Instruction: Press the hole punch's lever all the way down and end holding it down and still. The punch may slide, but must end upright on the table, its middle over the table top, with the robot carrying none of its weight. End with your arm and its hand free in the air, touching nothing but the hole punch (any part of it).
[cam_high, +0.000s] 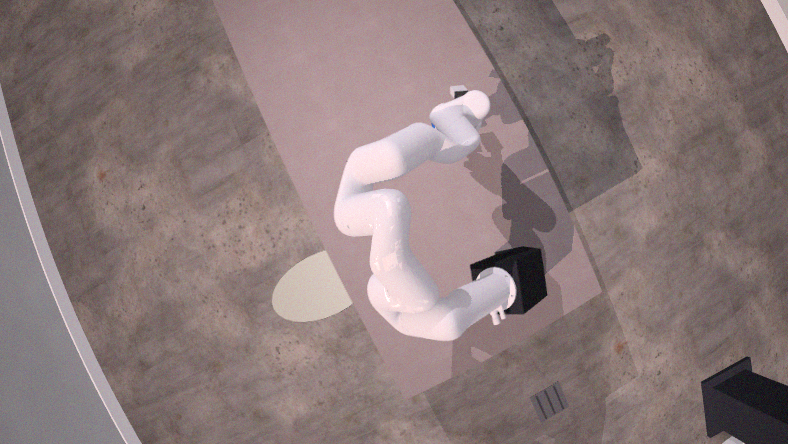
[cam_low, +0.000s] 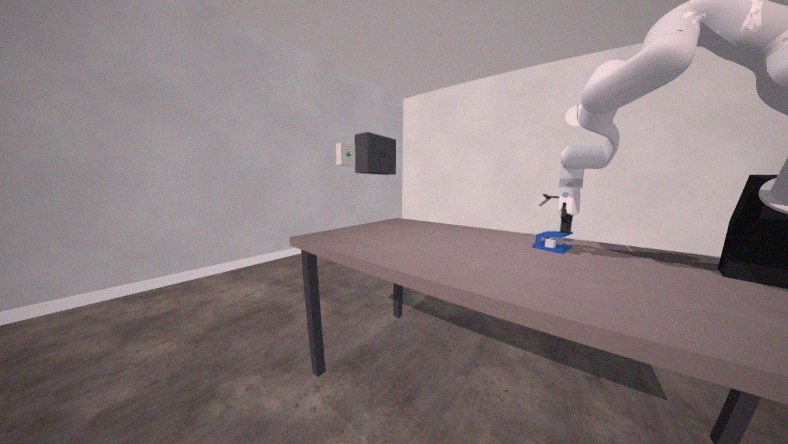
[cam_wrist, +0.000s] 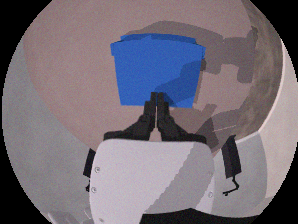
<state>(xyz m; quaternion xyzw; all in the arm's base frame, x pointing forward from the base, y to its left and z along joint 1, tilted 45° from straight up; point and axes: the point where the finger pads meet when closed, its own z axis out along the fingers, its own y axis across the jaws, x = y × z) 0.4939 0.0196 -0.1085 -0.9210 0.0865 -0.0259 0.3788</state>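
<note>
Now: the blue hole punch 50 mm below my hand, 40 mm ahead of it and 10 mm to the right of it.
</note>
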